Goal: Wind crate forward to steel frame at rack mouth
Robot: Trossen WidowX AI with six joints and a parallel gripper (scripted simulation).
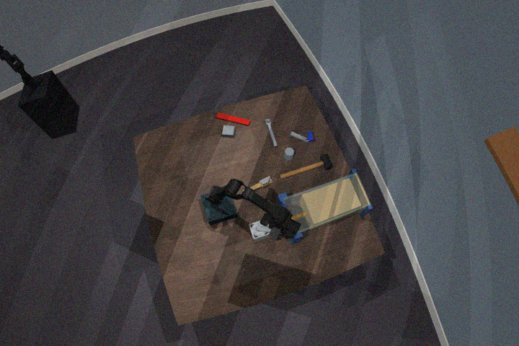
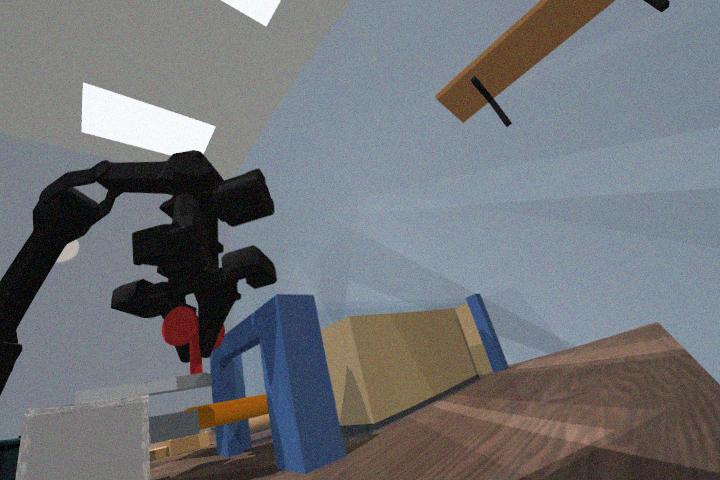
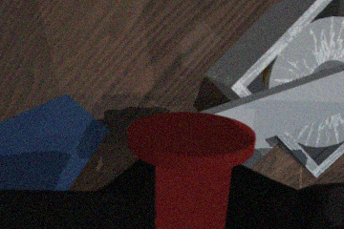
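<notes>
Now: the blue steel frame 6 cm ahead of my gripper tip, 6 cm to the left of it and 1 cm below it. Round my gripper tip: red-knobbed winch handle (3 cm behind, 1 cm to the left, 1 cm below); then red knob (2 cm above); then grey winch (11 cm behind, 2 cm to the left, 8 cm below).
</notes>
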